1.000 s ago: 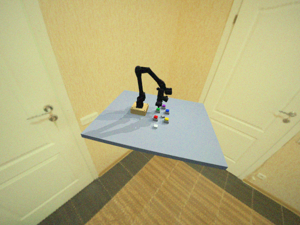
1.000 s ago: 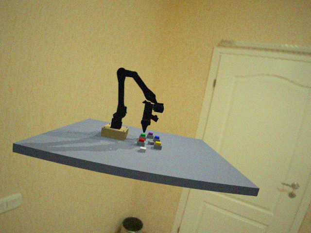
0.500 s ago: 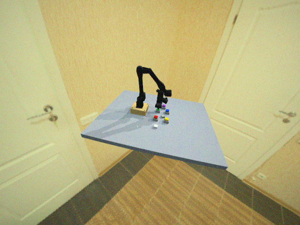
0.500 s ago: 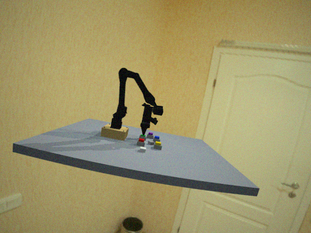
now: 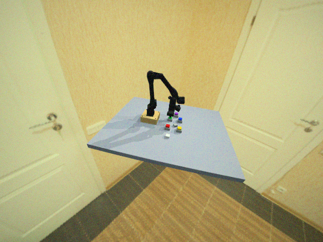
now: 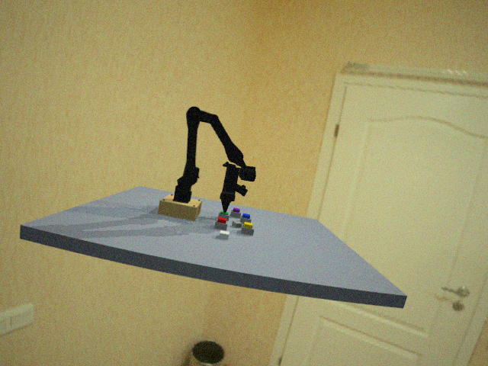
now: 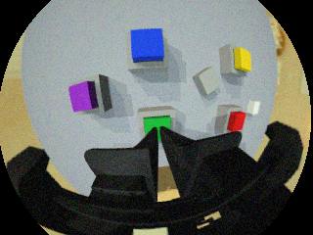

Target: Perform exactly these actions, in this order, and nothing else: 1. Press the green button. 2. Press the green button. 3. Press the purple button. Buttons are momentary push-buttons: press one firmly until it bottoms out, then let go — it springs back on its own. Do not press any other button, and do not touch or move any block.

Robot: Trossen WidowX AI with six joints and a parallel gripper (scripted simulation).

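Now: gripper tip 10 mm above the green button. From my gripper tip the other things lie so: purple button: 90 mm to the left, 60 mm ahead; blue button: 100 mm ahead; grey block: 90 mm to the right, 50 mm ahead, 20 mm below.
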